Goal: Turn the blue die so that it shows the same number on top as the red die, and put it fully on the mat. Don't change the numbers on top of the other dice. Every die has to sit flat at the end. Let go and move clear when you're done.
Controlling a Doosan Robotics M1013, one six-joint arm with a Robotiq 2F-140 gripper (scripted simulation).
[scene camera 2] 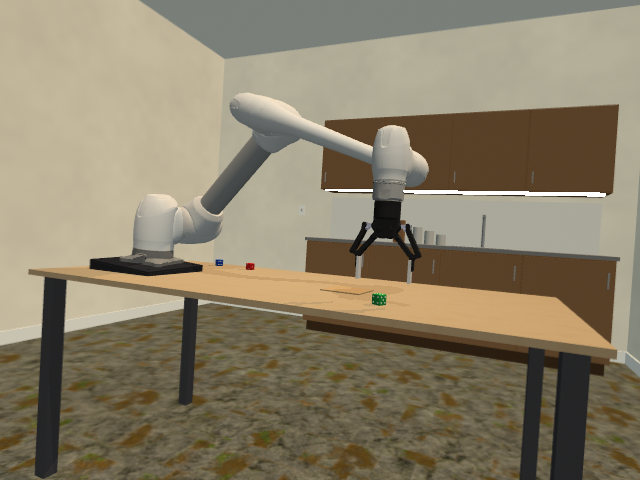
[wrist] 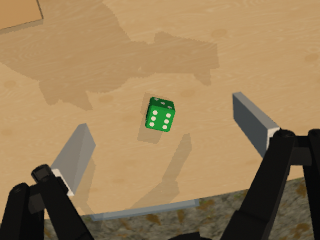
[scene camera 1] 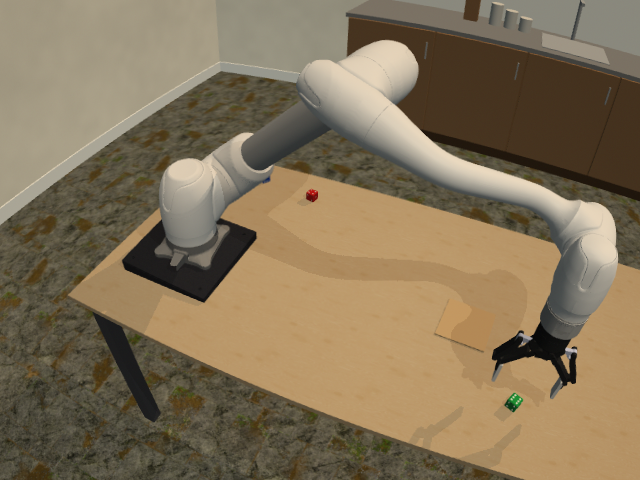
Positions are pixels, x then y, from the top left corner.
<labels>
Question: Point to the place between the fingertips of the gripper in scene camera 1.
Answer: At 523, 385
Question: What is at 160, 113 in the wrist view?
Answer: A green die.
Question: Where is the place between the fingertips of the gripper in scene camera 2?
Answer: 382, 280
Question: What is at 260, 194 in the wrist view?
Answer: The gripper.
</labels>
